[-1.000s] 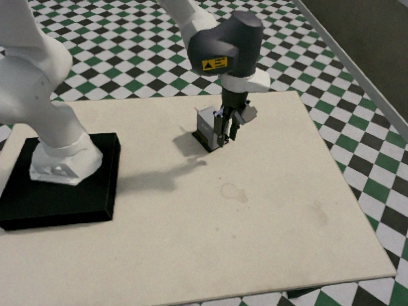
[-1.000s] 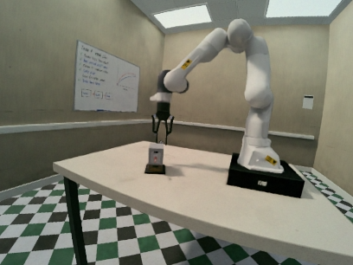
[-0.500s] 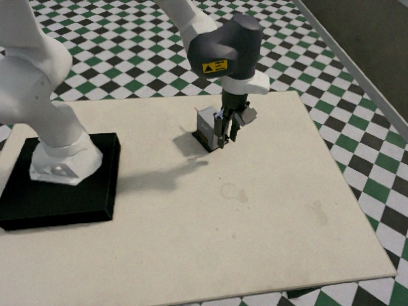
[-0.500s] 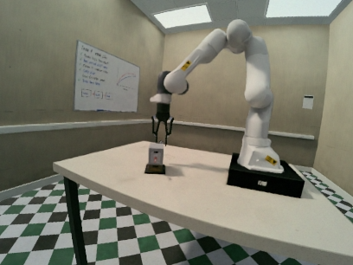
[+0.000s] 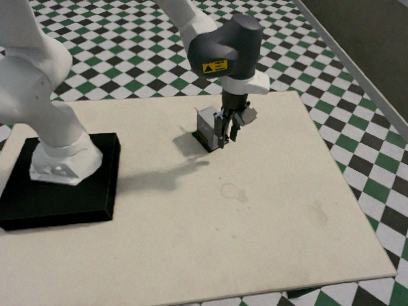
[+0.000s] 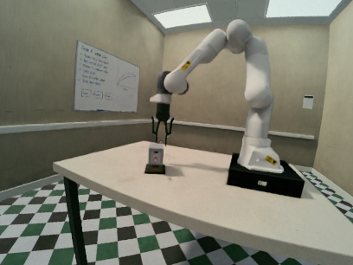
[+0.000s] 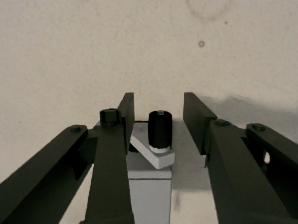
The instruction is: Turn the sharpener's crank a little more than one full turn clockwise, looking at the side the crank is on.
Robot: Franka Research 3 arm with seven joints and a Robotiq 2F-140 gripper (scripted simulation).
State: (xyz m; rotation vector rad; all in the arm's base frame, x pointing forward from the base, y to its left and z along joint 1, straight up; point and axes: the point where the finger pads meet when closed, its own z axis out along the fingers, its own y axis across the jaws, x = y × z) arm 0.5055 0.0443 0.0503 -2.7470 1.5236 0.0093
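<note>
The black knob lies 1 cm to the left of my hand, 1 cm below it and 1 cm behind it.
</note>
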